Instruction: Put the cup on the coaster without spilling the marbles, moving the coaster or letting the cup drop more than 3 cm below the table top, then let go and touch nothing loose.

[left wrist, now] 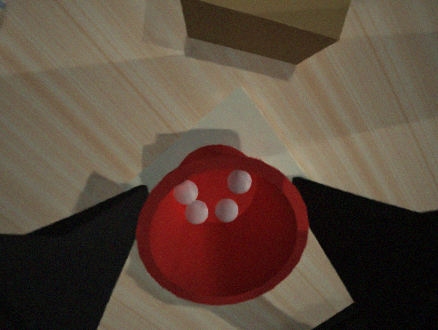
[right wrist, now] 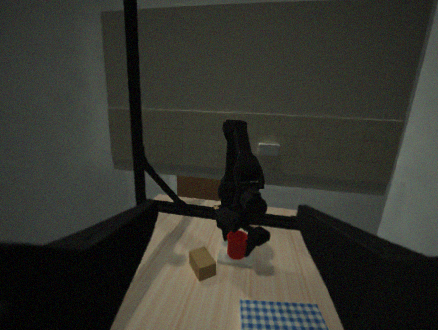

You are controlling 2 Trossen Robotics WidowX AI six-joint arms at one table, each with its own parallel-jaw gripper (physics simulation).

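Places are measured from the left arm's base along level axes (x back, y right, z up), in centimetres.
Pixels of known places: left gripper, fingertip midpoint: [left wrist: 220, 188] [right wrist: 235, 248]; right gripper, fingertip midpoint: [right wrist: 228, 209].
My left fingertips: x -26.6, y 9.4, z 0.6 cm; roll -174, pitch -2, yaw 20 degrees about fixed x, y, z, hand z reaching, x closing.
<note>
Behind a point stands the place of what it marks.
The red cup [left wrist: 225, 265] {x -25.5, y 6.2, z 3.0 cm} [right wrist: 237, 245] {x -29.3, y 10.2, z 3.7 cm} stands upright on the pale square coaster [left wrist: 235, 112] {x -26.9, y 14.0, z -1.6 cm} [right wrist: 227, 259] {x -27.9, y 12.6, z -1.7 cm}. Several whitish marbles [left wrist: 227, 210] {x -25.7, y 8.0, z 0.5 cm} lie together in the bottom of the cup in the left wrist view. My left gripper [left wrist: 220, 188] {x -26.6, y 9.4, z 0.6 cm} is open, with one black finger on each side of the cup; small gaps or light contact at the cup's sides cannot be told apart. The cup hides part of the coaster. My right gripper is open and empty, well away from the cup.
A tan wooden block [left wrist: 250, 30] {x -27.7, y 18.1, z 0.1 cm} [right wrist: 202, 263] {x -30.2, y 21.4, z 1.4 cm} lies on the table [left wrist: 75, 100] {x -37.6, y 11.5, z -2.9 cm} [right wrist: 165, 300] {x -34.4, y 32.1, z -2.8 cm} near the coaster. A blue-and-white checked cloth [right wrist: 282, 315] {x -49.1, y 9.2, z -0.4 cm} lies nearer the right arm. The left arm [right wrist: 242, 170] {x -28.3, y 9.9, z 26.8 cm} reaches down behind the cup in the right wrist view.
</note>
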